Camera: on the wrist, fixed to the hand. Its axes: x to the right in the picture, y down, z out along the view.
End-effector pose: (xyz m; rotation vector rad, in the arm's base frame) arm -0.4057 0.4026 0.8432 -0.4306 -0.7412 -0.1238
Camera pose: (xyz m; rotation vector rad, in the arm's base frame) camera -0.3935 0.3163 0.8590 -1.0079 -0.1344 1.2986
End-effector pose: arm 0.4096 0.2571 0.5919 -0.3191 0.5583 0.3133
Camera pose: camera 0.4368 0.1751 0.5726 0.0692 0.7968 1.8775
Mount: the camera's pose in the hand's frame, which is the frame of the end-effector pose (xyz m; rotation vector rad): 0.0161 -0.0803 -0.0337 -0.1215 0.0935 1.5930
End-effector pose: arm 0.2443 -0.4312 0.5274 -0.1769 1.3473 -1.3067
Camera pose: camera 0.1679 -0.4532 0.5663 0.7593 1.1062 0.1239
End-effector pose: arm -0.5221 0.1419 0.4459 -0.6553 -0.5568 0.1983
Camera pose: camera -0.4899 0.0672 0.4809 -1.1020 0.1688 1.6169
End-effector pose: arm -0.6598 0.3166 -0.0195 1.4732 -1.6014 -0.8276
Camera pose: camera -0.5921 0.2933 -0.0717 -0.1274 -1.9290 0.1060
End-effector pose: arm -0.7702 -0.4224 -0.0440 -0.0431 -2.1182 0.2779
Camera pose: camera -0.7441 -0.4922 0.0039 -1.7714 -1.5440 1.0013
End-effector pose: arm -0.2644 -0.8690 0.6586 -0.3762 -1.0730 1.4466
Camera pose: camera -0.1933 -0.8547 0.7094 1.5689 0.6716 -2.6039
